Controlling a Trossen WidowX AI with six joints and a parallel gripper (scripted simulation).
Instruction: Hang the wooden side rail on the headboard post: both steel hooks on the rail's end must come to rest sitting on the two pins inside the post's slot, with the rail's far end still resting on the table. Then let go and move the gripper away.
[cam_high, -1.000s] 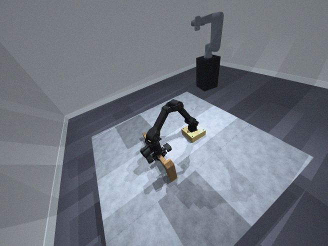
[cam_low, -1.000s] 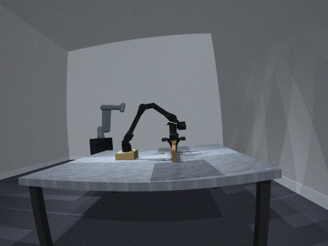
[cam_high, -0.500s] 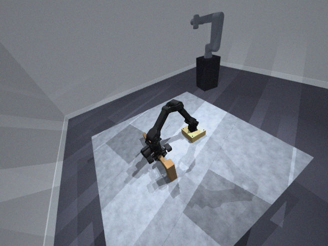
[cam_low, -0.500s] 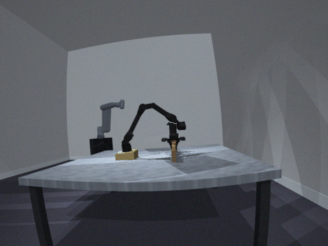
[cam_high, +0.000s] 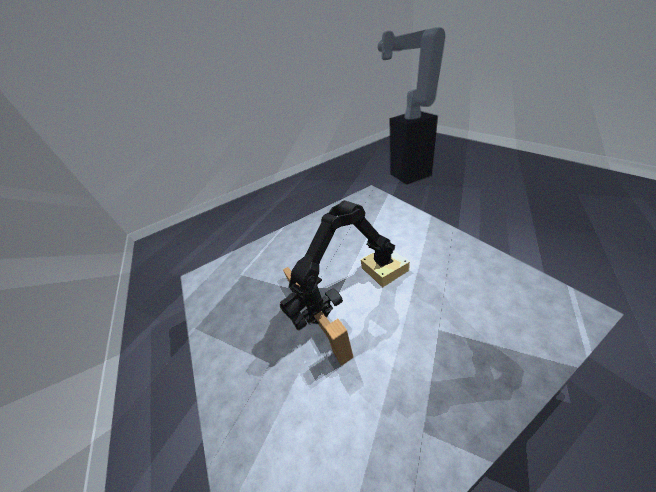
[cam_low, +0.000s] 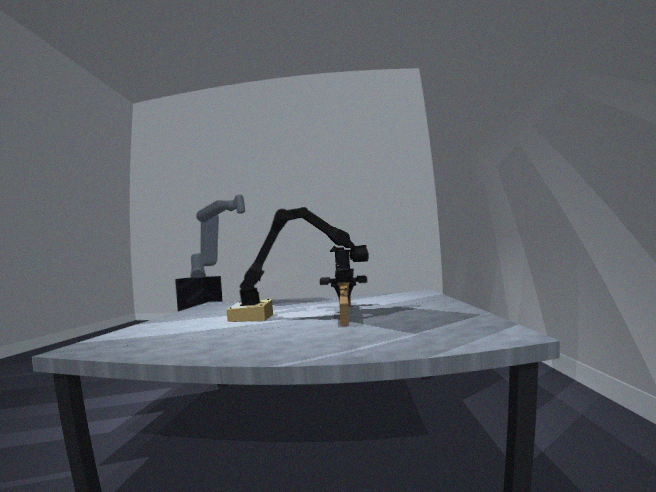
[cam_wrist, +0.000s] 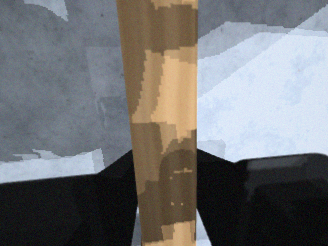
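My gripper tip is now 3 cm past the headboard post, 13 cm to the right of it and 4 cm below it.
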